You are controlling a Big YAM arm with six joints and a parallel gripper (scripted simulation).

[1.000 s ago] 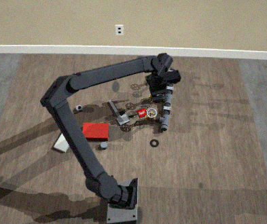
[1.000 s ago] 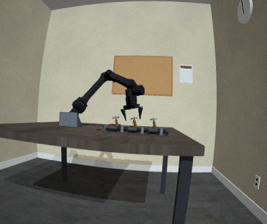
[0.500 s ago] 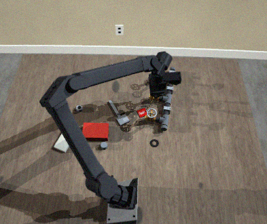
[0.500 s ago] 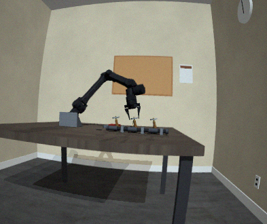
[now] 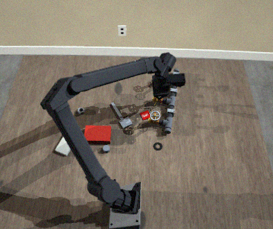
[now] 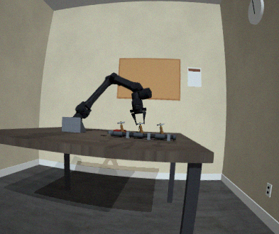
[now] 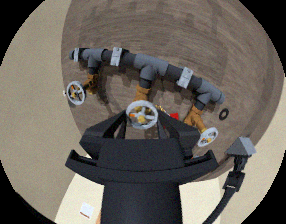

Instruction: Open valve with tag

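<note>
Now: the red tag 70 mm behind my hand, 40 mm to the left of it and 90 mm below it. Round my hand: grey hammer-like tool: 110 mm behind, 170 mm to the left, 90 mm below; small grey cylinder: 290 mm behind, 200 mm to the left, 80 mm below; red block: 230 mm behind, 250 mm to the left, 80 mm below.
</note>
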